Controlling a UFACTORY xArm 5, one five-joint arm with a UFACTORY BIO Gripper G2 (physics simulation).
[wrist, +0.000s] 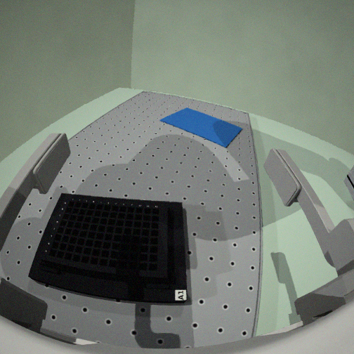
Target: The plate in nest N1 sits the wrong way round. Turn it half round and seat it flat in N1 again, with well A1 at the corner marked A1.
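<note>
A black well plate [107, 235] sits in the black nest [176, 250] at lower left in the wrist view. The nest's white A1 label [180, 295] is at its near right corner. Tiny pale marks run along the plate's far and left edges, too small to read; they meet at the far left corner, diagonally opposite the label. My gripper [167, 169] is open and empty, its fingers wide apart at the left and right of the view, above the board. The plate lies lower in the view than the fingertips and left of the middle between them.
The nest stands on a grey perforated board [220, 270]. A flat blue rectangle [200, 126] lies on the board farther back. A pale green surface [280, 230] extends beyond the board's right edge. Part of a grey object [351, 175] shows at the right edge. Green walls stand behind.
</note>
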